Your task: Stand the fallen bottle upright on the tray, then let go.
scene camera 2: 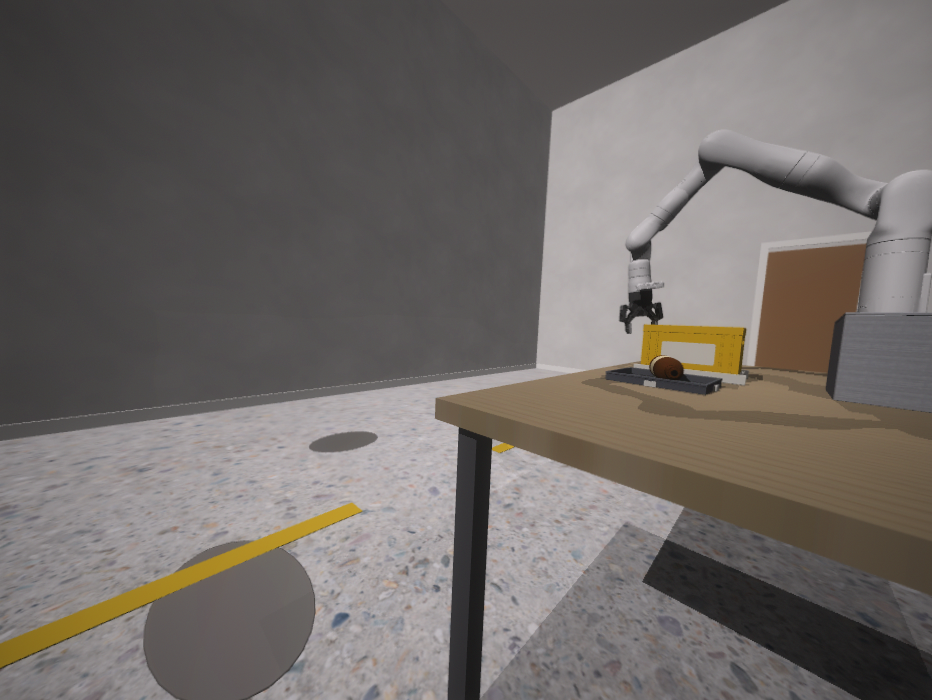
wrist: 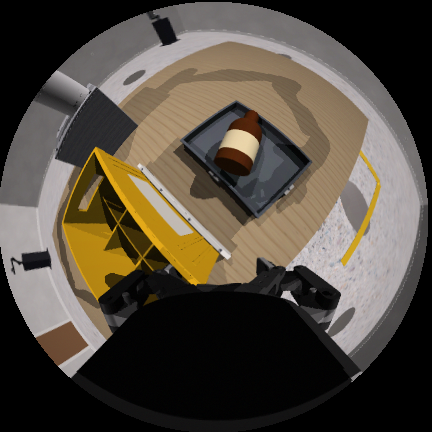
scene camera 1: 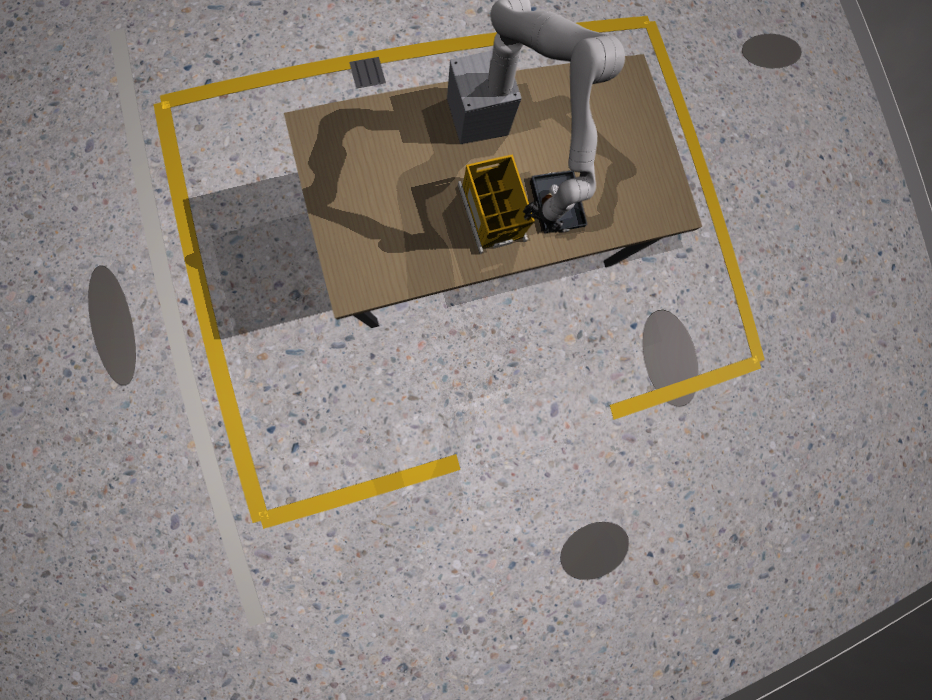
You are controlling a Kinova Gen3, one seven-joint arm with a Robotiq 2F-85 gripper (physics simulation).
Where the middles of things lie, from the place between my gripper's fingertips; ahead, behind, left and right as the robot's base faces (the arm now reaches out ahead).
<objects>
The brown bottle (wrist: 236, 152) lies 21 cm to the left of my hand, 10 cm below it and 9 cm behind it.
</objects>
